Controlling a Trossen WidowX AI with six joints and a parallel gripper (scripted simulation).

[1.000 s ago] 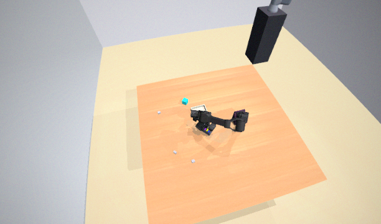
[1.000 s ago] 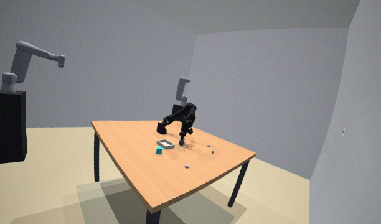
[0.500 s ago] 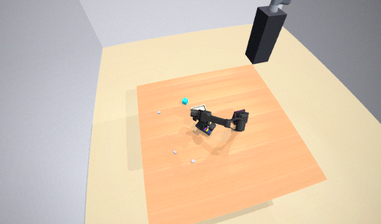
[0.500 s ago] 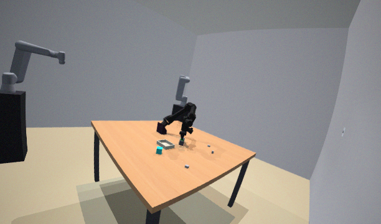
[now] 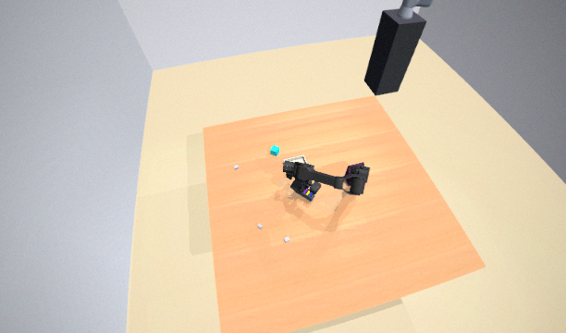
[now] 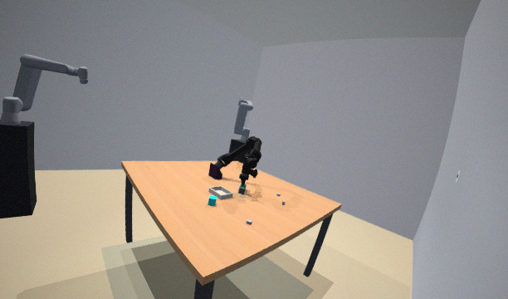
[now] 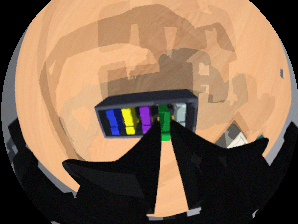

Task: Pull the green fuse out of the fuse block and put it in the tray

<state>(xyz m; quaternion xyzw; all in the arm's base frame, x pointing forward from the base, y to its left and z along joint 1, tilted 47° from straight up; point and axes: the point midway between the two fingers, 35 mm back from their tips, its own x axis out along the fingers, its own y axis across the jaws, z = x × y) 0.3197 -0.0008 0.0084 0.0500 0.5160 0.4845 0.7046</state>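
Right now the grey tray is 2 cm behind my gripper tip, 18 cm to the right of it and 5 cm below it. The rest, counted from my gripper tip: cyan cube 8 cm ahead, 32 cm to the right, 3 cm below; then green fuse 1 cm below.
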